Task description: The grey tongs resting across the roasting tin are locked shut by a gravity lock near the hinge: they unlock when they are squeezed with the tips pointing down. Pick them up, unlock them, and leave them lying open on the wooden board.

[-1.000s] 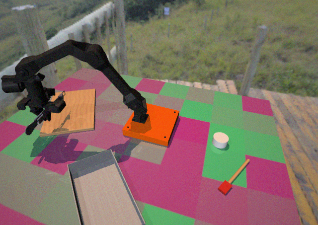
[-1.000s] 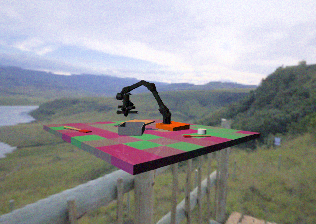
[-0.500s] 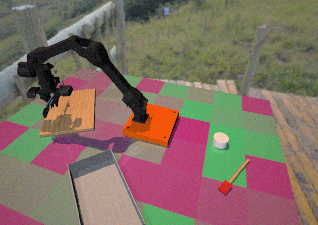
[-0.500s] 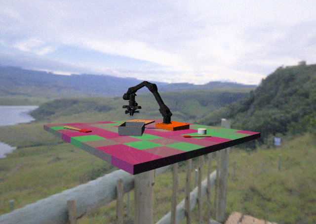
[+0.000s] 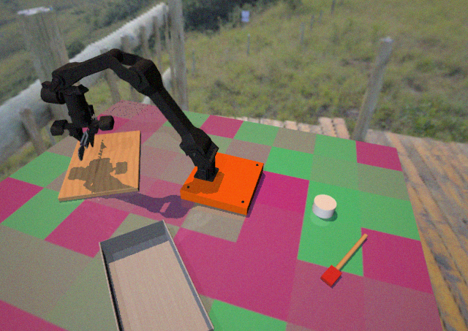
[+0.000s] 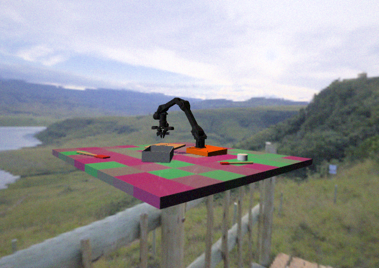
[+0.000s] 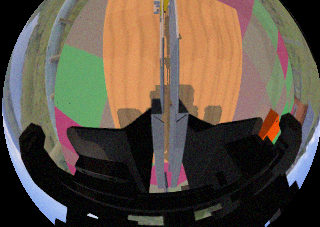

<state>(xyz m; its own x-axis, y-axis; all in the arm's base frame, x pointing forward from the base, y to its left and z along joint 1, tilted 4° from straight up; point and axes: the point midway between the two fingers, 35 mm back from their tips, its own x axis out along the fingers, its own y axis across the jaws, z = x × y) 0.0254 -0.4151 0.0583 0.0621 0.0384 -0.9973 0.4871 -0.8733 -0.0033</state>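
The wooden board lies 20 mm behind my gripper tip, 30 mm to the left of it and 70 mm below it. Round my gripper tip: roasting tin: 370 mm ahead, 430 mm to the left, 50 mm below; red-tipped tool: 680 mm ahead, 180 mm to the left, 70 mm below; white cylinder: 10 mm behind, 790 mm to the left, 60 mm below.
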